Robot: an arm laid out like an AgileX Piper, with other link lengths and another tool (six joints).
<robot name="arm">
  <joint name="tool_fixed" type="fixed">
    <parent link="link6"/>
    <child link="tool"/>
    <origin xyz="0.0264 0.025 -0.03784" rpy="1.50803 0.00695 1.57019"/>
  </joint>
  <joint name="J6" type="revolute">
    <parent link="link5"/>
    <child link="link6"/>
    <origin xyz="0.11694 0 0.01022" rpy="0 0 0"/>
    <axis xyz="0.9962 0 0.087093"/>
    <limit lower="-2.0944" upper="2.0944"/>
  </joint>
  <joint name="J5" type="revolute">
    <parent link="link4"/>
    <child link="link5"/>
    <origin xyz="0 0 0" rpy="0 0 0"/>
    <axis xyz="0 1 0"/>
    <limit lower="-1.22" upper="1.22"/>
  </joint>
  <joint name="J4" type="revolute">
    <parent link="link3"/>
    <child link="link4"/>
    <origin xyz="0.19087 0 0.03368" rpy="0 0 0"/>
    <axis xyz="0.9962 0 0.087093"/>
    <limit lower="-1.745" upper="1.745"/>
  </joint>
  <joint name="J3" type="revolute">
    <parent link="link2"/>
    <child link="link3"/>
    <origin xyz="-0.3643 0 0.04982" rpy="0 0 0"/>
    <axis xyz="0 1 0"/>
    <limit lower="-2.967" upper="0"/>
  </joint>
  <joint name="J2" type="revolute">
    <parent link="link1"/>
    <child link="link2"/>
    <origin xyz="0 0 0" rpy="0 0 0"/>
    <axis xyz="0 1 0"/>
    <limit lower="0" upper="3.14"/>
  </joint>
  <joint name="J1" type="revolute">
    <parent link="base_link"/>
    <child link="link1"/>
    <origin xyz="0 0 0.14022" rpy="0 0 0"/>
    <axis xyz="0 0 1"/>
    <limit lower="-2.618" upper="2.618"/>
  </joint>
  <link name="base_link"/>
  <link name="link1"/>
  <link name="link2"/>
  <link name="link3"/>
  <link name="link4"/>
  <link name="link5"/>
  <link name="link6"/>
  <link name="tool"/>
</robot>
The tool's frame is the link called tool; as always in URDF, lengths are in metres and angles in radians.
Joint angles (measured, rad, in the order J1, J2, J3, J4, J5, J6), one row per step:
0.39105, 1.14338, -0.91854, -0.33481, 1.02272, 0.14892
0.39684, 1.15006, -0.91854, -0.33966, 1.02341, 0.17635
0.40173, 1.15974, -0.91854, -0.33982, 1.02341, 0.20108
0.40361, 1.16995, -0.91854, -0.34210, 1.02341, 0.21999
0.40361, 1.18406, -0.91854, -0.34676, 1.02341, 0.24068
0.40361, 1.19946, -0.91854, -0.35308, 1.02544, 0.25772
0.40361, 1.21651, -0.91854, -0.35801, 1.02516, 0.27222
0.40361, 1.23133, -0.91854, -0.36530, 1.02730, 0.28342
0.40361, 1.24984, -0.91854, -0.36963, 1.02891, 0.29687
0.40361, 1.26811, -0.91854, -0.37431, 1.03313, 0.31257
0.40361, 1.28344, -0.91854, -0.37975, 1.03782, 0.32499
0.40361, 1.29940, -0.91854, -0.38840, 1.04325, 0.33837
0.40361, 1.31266, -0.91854, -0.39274, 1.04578, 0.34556
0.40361, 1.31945, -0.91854, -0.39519, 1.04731, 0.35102
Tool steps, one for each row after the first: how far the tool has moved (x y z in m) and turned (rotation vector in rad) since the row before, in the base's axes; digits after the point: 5 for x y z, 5 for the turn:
0.00151, 0.00173, -0.00069, 0.00589, 0.00200, -0.01764
0.00187, 0.00240, -0.00110, 0.00783, 0.00617, -0.01669
0.00212, 0.00156, -0.00115, 0.00277, 0.00641, -0.01434
0.00303, 0.00142, -0.00161, -0.00027, 0.00874, -0.01743
0.00304, 0.00098, -0.00183, -0.00499, 0.01126, -0.01459
0.00349, 0.00132, -0.00208, -0.00469, 0.01156, -0.01181
0.00287, 0.00052, -0.00184, -0.00855, 0.01096, -0.00917
0.00340, 0.00129, -0.00242, -0.00632, 0.01456, -0.01162
0.00306, 0.00112, -0.00247, -0.00702, 0.01582, -0.01448
0.00248, 0.00062, -0.00210, -0.00825, 0.01361, -0.01148
0.00267, 0.00023, -0.00217, -0.01151, 0.01321, -0.01169
0.00222, 0.00051, -0.00186, -0.00766, 0.01112, -0.00620
0.00114, 0.00029, -0.00097, -0.00365, 0.00539, -0.00480

